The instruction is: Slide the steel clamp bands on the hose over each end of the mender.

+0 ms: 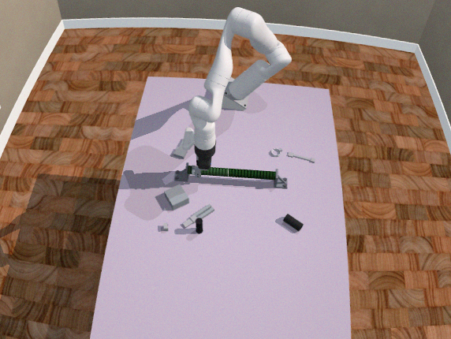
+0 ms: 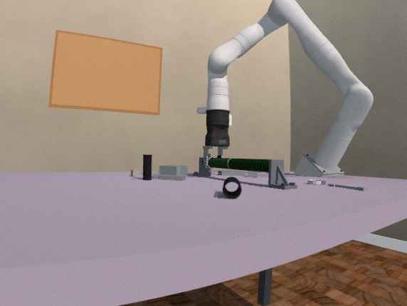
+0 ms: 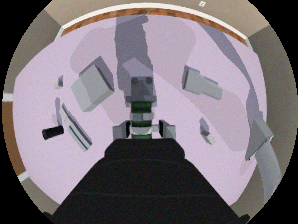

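Now: the grey block 11 cm ahead of my hand, 7 cm to the right of it and 4 cm below it. Round my hand: black cylinder 24 cm ahead, 3 cm to the left, 2 cm below; flat wrench 41 cm to the left, 14 cm behind, 5 cm below.
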